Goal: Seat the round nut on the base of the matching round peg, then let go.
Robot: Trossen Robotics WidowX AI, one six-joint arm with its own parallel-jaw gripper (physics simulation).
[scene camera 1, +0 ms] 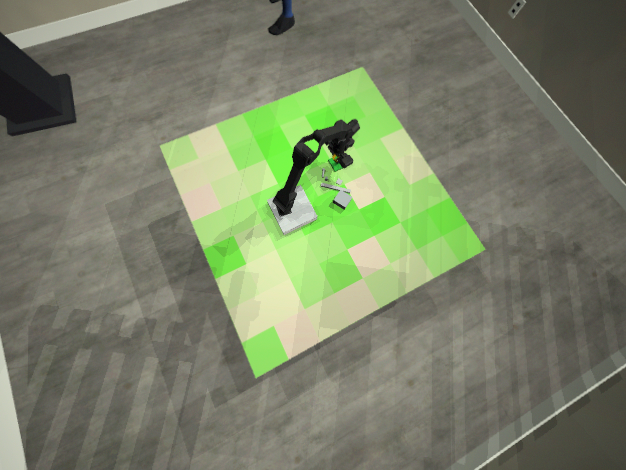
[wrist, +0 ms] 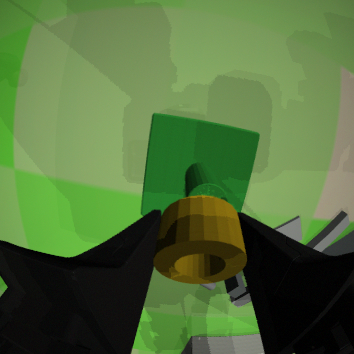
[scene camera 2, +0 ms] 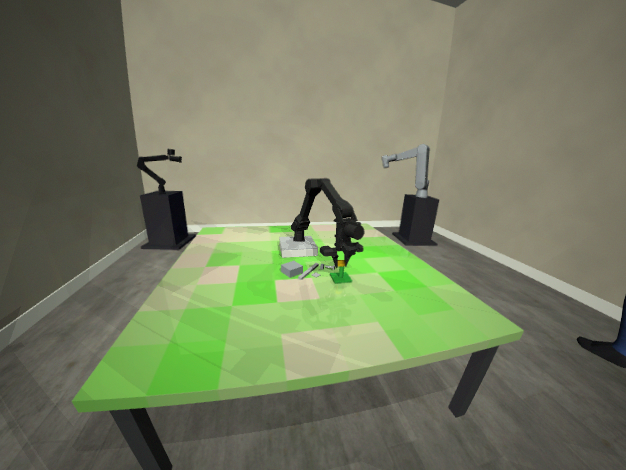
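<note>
The yellow-orange round nut is between the two black fingers of my gripper, which is shut on it. The nut looks tilted, and its hole shows yellow inner wall and no peg in the wrist view. The green round peg stands upright on its square green base. In the wrist view the nut's far edge covers part of the peg's top. The nut is up at the peg's top, well above the base; whether they touch cannot be told.
A grey block, a long grey bar and small grey pieces lie near the peg's base, on the side of the arm's white base plate.
</note>
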